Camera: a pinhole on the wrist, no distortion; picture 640 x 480 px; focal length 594.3 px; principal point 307.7 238.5 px. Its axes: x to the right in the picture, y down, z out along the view. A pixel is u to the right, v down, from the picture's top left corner.
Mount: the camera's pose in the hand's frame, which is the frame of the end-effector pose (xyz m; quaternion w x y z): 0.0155 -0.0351 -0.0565 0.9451 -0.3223 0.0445 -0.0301
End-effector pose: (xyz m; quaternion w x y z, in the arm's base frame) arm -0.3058 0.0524 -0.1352 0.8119 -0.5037 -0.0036 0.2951
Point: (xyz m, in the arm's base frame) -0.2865 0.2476 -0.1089
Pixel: 483.1 23.7
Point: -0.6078 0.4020 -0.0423
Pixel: 101.3 85.2
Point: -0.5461 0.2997 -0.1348
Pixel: 101.7 199.8
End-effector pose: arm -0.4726 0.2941 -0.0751 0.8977 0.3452 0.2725 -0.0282
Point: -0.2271 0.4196 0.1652
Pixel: 372.3 416.8
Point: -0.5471 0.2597 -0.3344
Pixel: behind the camera
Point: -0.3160 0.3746 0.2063
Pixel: 219.3 372.3
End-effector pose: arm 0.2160 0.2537 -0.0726 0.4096 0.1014 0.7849 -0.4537
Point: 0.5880 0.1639 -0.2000
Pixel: 49.6 210.3
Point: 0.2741 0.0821 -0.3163
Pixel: 556.9 98.8
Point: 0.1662 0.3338 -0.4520
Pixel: outside the picture
